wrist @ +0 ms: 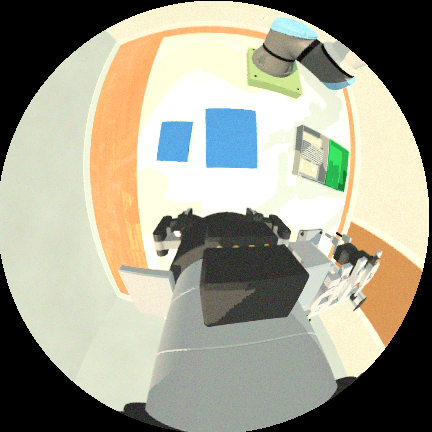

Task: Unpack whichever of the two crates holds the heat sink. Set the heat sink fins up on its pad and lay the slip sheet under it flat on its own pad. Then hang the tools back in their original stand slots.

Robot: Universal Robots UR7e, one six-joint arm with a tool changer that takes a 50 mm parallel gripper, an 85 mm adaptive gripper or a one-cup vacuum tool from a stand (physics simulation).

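Places are measured from the arm's base along level axes (x ahead, y left, z up), in metres.
Pixels of known places: arm's base, origin of the base link: (271,62).
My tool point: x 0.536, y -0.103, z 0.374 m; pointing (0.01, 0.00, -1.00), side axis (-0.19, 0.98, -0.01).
For each thing: its top centre in the pictures, then the offset to it from my tool point. "spot": a spot on its surface instead.
- grey crate, surface spot: (298,150) spot: dz -0.395, dx -0.204, dy +0.247 m
- green crate, middle of its top: (327,160) dz -0.380, dx -0.219, dy +0.385 m
- large blue pad, surface spot: (231,138) spot: dz -0.413, dx -0.176, dy +0.014 m
- smaller blue pad, surface spot: (174,141) spot: dz -0.413, dx -0.138, dy -0.164 m
- panel, surface spot: (145,286) spot: dz -0.012, dx -0.002, dy -0.047 m
My gripper (220,210) is the adaptive one. Its two fingers stand wide apart, open, with no object visible between them. A grey crate (298,150) is at the right, with a striped, finned grey block (312,150) inside that looks like the heat sink, between pale blocks. A green crate (337,165) adjoins it on the right. A large blue pad (231,138) and a smaller blue pad (174,141) lie flat on the white table, ahead of the gripper. The slip sheet cannot be made out. The tool stand (308,265) is at the lower right, partly hidden by the wrist.
Dark tool parts (347,253) show at the stand on the right. A pale stand panel (145,286) is close to the left of the wrist. The arm's base (275,57) stands on a green plate (287,87) at the top. An orange strip (115,150) runs along the left.
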